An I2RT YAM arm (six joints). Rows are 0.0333 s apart.
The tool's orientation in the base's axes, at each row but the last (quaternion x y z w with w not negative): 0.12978 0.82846 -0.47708 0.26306; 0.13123 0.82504 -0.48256 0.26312; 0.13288 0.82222 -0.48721 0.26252; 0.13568 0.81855 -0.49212 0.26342; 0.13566 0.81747 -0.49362 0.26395; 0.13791 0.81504 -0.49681 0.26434; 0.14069 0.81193 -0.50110 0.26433; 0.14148 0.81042 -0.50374 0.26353; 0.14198 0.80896 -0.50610 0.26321; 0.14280 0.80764 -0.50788 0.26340; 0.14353 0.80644 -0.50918 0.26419; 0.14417 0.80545 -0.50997 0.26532; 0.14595 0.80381 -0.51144 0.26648
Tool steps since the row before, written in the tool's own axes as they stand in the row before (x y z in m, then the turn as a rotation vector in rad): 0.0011 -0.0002 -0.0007 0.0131 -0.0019 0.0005; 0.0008 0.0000 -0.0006 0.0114 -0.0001 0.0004; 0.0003 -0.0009 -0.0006 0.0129 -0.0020 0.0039; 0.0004 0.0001 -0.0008 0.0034 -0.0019 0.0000; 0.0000 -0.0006 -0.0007 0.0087 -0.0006 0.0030; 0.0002 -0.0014 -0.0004 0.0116 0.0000 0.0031; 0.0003 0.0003 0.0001 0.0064 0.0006 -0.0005; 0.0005 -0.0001 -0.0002 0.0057 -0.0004 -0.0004; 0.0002 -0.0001 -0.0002 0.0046 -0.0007 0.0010; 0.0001 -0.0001 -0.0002 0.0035 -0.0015 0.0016; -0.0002 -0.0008 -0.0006 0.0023 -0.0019 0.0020; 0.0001 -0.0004 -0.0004 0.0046 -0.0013 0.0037; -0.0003 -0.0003 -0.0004 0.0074 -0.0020 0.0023
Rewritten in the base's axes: -0.0012 0.0005 -0.0002 -0.0116 -0.0019 -0.0062; -0.0008 0.0005 -0.0002 -0.0094 -0.0008 -0.0065; -0.0009 0.0001 0.0007 -0.0104 -0.0049 -0.0073; -0.0005 0.0007 0.0000 -0.0037 -0.0010 -0.0005; -0.0005 0.0003 0.0007 -0.0066 -0.0033 -0.0056; -0.0010 -0.0003 0.0011 -0.0086 -0.0032 -0.0077; -0.0001 0.0000 -0.0004 -0.0051 0.0005 -0.0039; -0.0005 0.0001 -0.0001 -0.0050 0.0000 -0.0028; -0.0003 0.0001 0.0000 -0.0038 -0.0014 -0.0024; -0.0002 0.0001 0.0001 -0.0032 -0.0022 -0.0014; -0.0004 0.0002 0.0009 -0.0023 -0.0027 -0.0006; -0.0004 0.0002 0.0004 -0.0034 -0.0041 -0.0029; 0.0000 0.0002 0.0005 -0.0064 -0.0032 -0.0036
